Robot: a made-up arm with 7 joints.
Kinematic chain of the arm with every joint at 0, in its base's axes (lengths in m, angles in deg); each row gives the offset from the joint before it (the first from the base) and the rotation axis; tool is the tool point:
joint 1: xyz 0.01 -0.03 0.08 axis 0 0.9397 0.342
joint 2: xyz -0.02 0 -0.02 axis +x
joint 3: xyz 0 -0.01 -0.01 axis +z
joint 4: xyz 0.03 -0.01 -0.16 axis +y
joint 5: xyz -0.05 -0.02 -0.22 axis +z
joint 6: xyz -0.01 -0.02 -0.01 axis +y
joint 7: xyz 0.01 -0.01 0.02 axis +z
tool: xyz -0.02 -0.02 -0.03
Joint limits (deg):
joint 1: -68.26..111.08
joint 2: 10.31..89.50
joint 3: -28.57..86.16
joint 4: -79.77..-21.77
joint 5: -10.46..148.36
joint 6: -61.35..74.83
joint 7: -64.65..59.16
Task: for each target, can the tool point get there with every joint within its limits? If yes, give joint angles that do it. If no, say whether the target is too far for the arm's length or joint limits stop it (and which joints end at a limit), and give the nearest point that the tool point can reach.
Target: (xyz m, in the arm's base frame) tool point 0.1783 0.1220 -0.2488
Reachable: yes | joints 2.89 49.12 -10.26 -60.39 44.89 19.37 12.23
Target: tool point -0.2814 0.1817 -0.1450
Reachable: yes | joints 62.81 37.46 33.54 -26.79 83.95 -7.98 -23.06
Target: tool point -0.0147 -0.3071 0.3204
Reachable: no: joint limits stop it (at a limit: joint 1, joint 2, joint 4, joint 6) | nearest point 0.2684 -0.2511 0.1342 | short by 0.343 m
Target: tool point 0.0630 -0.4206 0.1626
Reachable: no: joint limits stop it (at a limit: joint 1, joint 2, joint 3, joint 4, joint 6) | nearest point 0.2614 -0.2836 0.1006 | short by 0.249 m
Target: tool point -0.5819 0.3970 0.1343
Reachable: no: too far | nearest point -0.3610 0.2304 0.1114 | short by 0.278 m
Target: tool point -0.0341 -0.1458 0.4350
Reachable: no: joint limits stop it (at a limit: joint 1, joint 2, joint 4, joint 6) | nearest point 0.0636 0.1122 0.3617 | short by 0.285 m
